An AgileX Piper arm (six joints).
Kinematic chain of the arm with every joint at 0, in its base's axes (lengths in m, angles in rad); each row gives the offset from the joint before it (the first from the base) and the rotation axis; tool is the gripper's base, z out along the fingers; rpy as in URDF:
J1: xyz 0 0 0.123 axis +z
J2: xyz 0 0 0 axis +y
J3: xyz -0.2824 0 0.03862 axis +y
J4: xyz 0.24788 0 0.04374 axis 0.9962 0 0.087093
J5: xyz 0 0 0 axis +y
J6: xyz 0.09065 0 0.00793 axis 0.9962 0 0.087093
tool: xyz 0 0 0 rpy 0 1.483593 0
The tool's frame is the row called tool.
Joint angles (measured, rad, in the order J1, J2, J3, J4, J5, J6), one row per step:
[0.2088, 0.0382, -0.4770, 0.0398, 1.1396, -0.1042]
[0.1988, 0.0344, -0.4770, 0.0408, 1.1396, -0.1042]
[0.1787, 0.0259, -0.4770, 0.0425, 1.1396, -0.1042]
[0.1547, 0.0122, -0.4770, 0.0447, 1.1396, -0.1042]
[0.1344, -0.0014, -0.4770, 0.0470, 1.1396, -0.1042]
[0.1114, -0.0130, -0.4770, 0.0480, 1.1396, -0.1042]
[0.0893, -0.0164, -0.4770, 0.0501, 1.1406, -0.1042]
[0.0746, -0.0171, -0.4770, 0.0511, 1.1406, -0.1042]
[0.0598, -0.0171, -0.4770, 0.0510, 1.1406, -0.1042]
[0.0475, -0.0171, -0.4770, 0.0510, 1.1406, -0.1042]
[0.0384, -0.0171, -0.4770, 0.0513, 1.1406, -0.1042]
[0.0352, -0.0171, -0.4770, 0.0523, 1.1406, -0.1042]
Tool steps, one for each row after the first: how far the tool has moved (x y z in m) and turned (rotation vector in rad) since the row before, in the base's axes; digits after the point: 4 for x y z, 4 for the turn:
[-0.0005, 0.0000, 0.0000, 0.0016, -0.0035, -0.0095]
[-0.0012, 0.0000, 0.0000, 0.0030, -0.0081, -0.0192]
[-0.0019, -0.0001, 0.0000, 0.0041, -0.0132, -0.0229]
[-0.0019, 0.0000, -0.0001, 0.0039, -0.0132, -0.0191]
[-0.0016, 0.0001, -0.0001, 0.0023, -0.0114, -0.0225]
[-0.0005, 0.0003, -0.0001, 0.0020, -0.0022, -0.0209]
[-0.0001, 0.0002, 0.0000, 0.0009, -0.0006, -0.0142]
[0.0001, 0.0001, 0.0000, -0.0001, 0.0000, -0.0149]
[0.0000, 0.0001, 0.0000, 0.0000, 0.0000, -0.0123]
[0.0000, 0.0001, 0.0000, 0.0003, 0.0000, -0.0089]
[0.0000, 0.0001, 0.0000, 0.0008, 0.0000, -0.0027]

